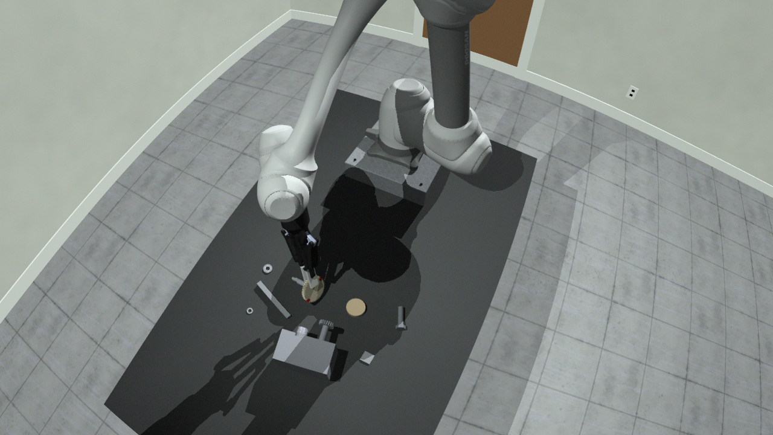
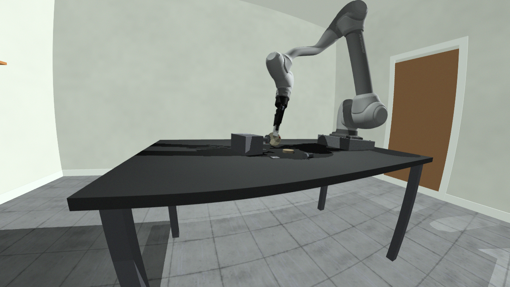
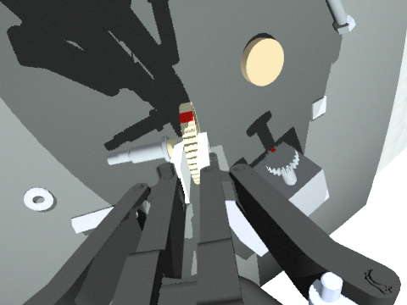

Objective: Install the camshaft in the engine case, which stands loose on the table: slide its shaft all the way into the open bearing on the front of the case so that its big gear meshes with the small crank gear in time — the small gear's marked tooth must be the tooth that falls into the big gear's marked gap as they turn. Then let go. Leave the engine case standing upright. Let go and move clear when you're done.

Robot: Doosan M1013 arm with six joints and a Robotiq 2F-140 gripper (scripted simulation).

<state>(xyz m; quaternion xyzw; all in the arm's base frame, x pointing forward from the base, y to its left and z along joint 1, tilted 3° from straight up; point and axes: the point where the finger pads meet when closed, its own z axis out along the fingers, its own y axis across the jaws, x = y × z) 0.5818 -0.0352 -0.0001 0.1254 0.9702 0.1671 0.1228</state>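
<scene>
Now: hand 10 cm to the right of the small crank gear, 10 cm short of it and 3 cm above it. Round my hand: small grey block 23 cm to the left, 13 cm ahead, 9 cm below; grey bar 9 cm to the right, 9 cm below, 9 cm ahead; tan disc 14 cm to the left, 9 cm below.
</scene>
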